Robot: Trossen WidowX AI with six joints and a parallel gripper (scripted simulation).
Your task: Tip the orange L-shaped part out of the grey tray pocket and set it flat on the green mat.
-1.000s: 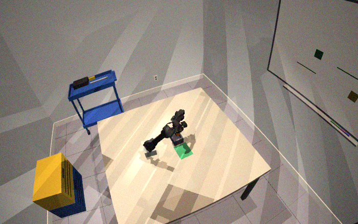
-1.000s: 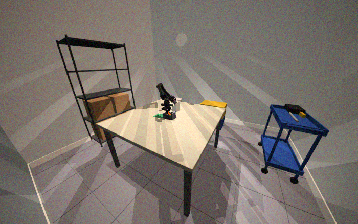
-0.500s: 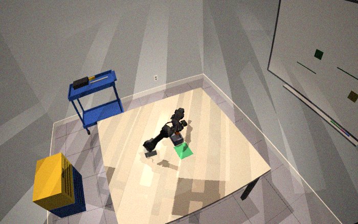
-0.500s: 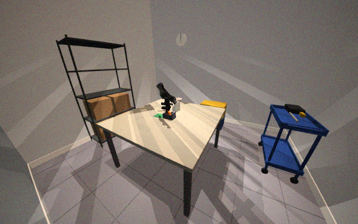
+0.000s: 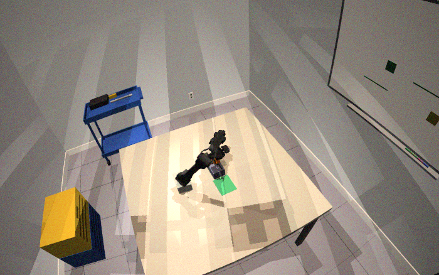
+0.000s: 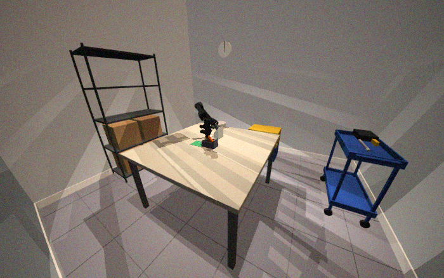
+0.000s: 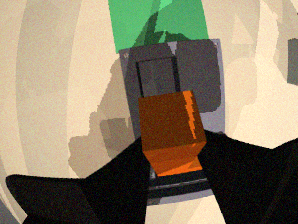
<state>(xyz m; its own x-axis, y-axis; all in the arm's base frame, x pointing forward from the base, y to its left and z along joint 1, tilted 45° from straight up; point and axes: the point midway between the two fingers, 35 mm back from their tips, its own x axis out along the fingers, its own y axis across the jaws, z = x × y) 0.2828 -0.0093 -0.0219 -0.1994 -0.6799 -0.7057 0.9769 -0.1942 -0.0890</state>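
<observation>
Right now my gripper tip is 30 mm past the green mat, 140 mm to the left of it and 120 mm above it. Round my gripper tip: orange L-shaped part (10 mm behind, 30 mm to the left, 30 mm below).
</observation>
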